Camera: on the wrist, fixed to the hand. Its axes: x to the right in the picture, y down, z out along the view.
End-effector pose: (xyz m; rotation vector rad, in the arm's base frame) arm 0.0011 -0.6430 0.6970 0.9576 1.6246 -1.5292
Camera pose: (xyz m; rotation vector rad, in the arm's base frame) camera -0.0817 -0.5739 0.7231 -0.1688 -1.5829 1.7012
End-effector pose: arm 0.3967 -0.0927 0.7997 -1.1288 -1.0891 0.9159
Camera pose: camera 0.4724 -0.1059 0.8797 0.0291 -0.8140 -0.3244
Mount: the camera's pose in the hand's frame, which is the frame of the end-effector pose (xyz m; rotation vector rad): 0.0207 -0.0830 -0.0707 0.4982 0.5782 -1.4769
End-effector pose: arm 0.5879 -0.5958 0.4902 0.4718 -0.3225 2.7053
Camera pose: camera 0.5831 -0.4941 0.4460 -0.0379 0.6419 1.2970
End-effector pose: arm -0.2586 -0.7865 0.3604 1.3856 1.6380 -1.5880
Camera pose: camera -0.3174 -0.6993 0.3959 -0.3624 -1.6185 1.3276
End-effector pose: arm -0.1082 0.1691 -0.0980 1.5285 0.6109 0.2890
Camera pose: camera -0.1455 0.2358 -0.1785 1.0395 2.1819 -0.6305
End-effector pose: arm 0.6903 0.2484 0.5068 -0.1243 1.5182 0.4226
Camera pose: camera 0.6523 0.1520 0.4671 -0.9422 1.6078 -1.2421
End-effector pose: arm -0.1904 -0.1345 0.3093 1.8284 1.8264 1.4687
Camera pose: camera -0.3006 -0.1330 0.2964 -0.2875 2.8165 0.8886
